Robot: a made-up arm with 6 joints.
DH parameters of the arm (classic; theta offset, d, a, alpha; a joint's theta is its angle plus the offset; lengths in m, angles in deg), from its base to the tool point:
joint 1: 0 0.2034 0 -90
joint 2: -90 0 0.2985 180
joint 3: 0 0 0 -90
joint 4: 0 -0.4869 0 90
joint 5: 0 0.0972 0 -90
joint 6: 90 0 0 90
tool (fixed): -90 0 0 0
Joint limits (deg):
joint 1: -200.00..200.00
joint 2: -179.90..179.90
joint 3: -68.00..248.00
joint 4: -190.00..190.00
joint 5: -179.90..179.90
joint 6: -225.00..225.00
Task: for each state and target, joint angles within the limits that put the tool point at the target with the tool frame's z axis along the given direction. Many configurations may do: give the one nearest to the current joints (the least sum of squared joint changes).
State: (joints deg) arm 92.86 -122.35 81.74 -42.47 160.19 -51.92
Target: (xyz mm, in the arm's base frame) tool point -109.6 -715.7 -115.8 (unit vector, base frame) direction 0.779 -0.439 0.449
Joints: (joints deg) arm 74.44 -117.41 89.64 -27.29 162.69 -87.37
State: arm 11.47 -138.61 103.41 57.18 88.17 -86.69
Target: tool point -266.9 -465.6 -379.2 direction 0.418 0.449 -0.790
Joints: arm 58.87 -131.11 88.80 82.79 89.60 -92.65
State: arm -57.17 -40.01 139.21 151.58 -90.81 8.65
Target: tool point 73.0 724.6 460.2 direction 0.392 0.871 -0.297
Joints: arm -88.33 -54.00 113.53 165.45 -114.65 -31.55
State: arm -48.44 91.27 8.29 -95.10 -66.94 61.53
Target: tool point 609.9 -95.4 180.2 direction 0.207 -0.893 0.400
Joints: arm -15.23 39.87 17.12 -134.51 -50.94 71.56
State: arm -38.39 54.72 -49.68 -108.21 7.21 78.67
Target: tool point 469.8 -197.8 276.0 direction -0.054 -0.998 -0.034
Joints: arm -29.32 12.49 -4.72 -126.34 -33.04 37.61
